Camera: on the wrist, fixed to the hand. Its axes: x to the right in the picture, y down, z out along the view.
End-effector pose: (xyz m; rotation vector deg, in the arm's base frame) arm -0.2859 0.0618 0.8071 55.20 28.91 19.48
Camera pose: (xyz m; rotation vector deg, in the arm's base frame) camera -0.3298 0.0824 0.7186 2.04 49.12 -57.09
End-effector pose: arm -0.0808 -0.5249 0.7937 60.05 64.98 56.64
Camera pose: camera -0.1555 -0.5318 0.7262 -12.40 65.80 -8.71
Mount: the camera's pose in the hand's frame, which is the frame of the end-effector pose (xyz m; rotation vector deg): -0.0039 -0.0615 -0.0799 -22.04 -8.63 -88.90
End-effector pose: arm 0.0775 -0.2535 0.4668 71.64 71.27 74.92
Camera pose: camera -0.0036 -0.2585 0.4070 -5.04 71.19 12.79
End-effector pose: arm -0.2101 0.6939 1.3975 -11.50 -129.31 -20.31
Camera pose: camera -0.1663 0.6101 1.4327 81.94 -114.60 -89.58
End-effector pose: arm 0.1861 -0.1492 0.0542 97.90 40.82 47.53
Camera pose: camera 0.1153 -0.0922 0.0103 27.77 76.18 -15.37
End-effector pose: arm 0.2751 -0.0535 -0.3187 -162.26 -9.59 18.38
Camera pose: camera 0.2850 -0.0169 -0.2252 -118.32 -134.99 6.15
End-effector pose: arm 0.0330 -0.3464 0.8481 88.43 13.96 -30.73
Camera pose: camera 0.0150 -0.2636 0.7932 38.43 78.34 -94.99
